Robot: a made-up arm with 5 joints.
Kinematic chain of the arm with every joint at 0, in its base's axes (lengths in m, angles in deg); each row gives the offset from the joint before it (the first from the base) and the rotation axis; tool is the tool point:
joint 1: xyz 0 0 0.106 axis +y
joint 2: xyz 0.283 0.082 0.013 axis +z
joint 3: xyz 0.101 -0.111 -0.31 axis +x
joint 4: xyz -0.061 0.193 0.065 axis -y
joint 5: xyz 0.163 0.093 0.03 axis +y
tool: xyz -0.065 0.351 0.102
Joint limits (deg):
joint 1: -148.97..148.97
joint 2: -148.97..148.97
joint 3: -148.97..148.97
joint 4: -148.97..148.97
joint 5: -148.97..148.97
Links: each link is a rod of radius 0.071 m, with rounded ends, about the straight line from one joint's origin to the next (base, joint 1, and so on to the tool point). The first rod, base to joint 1, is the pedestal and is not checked.
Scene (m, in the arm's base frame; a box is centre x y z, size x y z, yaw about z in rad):
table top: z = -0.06
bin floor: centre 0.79 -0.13 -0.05 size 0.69 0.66 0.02 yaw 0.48
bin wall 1: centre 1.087 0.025 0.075 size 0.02 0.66 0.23 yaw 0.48
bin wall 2: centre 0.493 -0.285 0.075 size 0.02 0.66 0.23 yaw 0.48
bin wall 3: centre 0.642 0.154 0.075 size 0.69 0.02 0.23 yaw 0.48
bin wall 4: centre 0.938 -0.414 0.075 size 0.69 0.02 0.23 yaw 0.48
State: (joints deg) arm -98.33 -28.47 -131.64 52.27 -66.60
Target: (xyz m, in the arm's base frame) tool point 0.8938 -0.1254 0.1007
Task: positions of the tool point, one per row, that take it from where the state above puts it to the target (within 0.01 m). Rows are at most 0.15 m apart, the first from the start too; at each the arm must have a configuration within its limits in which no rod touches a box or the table.
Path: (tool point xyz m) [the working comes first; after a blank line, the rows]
Joints at the target: -90.76 -61.17 -123.29 57.19 -57.17
Straight joint move there: clear.

1: 0.8521 -0.2791 0.2458
2: 0.8767 -0.2040 0.1640
3: 0.8938 -0.1254 0.1008

